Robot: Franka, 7 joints.
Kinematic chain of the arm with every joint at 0, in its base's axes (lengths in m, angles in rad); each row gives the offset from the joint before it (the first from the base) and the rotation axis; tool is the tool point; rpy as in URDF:
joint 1: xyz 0 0 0.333 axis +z
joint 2: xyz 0 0 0 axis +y
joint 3: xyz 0 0 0.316 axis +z
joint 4: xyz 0.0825 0 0 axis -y
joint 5: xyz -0.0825 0 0.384 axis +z
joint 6: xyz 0 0 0 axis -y
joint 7: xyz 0.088 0 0 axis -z
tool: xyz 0 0 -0.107 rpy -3.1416 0 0
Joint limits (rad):
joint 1: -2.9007..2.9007
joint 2: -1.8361..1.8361
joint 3: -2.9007..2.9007
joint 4: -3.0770..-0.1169
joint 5: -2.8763..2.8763
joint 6: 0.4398..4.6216
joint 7: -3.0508..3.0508
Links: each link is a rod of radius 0.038 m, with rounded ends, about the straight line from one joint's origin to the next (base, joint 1, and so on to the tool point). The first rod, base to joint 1, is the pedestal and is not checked.
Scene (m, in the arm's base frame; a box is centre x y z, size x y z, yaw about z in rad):
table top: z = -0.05
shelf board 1: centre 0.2 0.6 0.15 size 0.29 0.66 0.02 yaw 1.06
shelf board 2: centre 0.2 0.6 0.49 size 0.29 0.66 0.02 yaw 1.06
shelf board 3: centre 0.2 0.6 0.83 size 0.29 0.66 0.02 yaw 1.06
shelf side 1: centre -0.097 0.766 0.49 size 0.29 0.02 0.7 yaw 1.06
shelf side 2: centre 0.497 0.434 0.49 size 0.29 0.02 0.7 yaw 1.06
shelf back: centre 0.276 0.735 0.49 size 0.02 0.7 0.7 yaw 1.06
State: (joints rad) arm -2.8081 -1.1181 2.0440 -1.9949 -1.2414 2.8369 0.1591
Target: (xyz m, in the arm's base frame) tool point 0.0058 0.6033 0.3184
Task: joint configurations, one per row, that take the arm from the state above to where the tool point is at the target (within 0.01 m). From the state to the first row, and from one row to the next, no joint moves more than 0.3 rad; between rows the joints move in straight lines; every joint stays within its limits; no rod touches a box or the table.
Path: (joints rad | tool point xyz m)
1: -2.5395 -0.8866 2.1475 -2.2654 -1.3374 3.0980 0.2606 | 0.4603 -0.1669 0.1064
2: -2.2709 -0.6550 2.2511 -2.5359 -1.4335 3.3591 0.3621 | 0.3790 0.0366 0.1056
3: -2.0023 -0.4235 2.3546 -2.8065 -1.5295 3.6201 0.4637 | 0.2233 0.1757 0.1430
4: -1.7337 -0.1919 2.4582 -3.0770 -1.6255 3.8812 0.5652 | 0.0434 0.2045 0.2088
5: -1.5520 -0.0936 2.6794 -2.8168 -1.5750 3.6743 0.3621 | 0.0104 0.3172 0.2362
6: -1.3702 0.0047 2.9007 -2.5565 -1.5244 3.4673 0.1591 | -0.1010 0.4128 0.3184
7: -1.4412 -0.1785 2.9007 -2.2903 -1.4321 3.3542 0.1591 | -0.0521 0.5151 0.3205
8: -1.5122 -0.3618 2.9007 -2.0242 -1.3398 3.2411 0.1591 | 0.0058 0.6033 0.3184

